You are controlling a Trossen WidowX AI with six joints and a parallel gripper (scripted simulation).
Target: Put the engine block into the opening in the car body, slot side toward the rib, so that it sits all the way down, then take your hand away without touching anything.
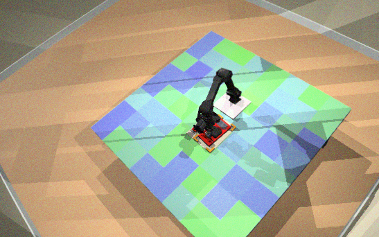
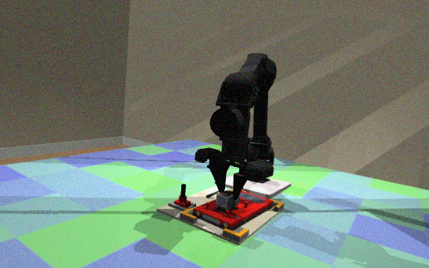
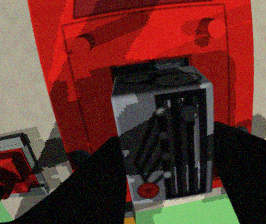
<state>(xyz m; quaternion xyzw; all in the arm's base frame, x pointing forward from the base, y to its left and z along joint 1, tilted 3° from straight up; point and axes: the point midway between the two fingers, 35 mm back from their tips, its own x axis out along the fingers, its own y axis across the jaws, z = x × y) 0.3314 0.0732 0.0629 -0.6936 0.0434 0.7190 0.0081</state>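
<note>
Right now my gripper tip is 10 mm above the grey engine block.
</note>
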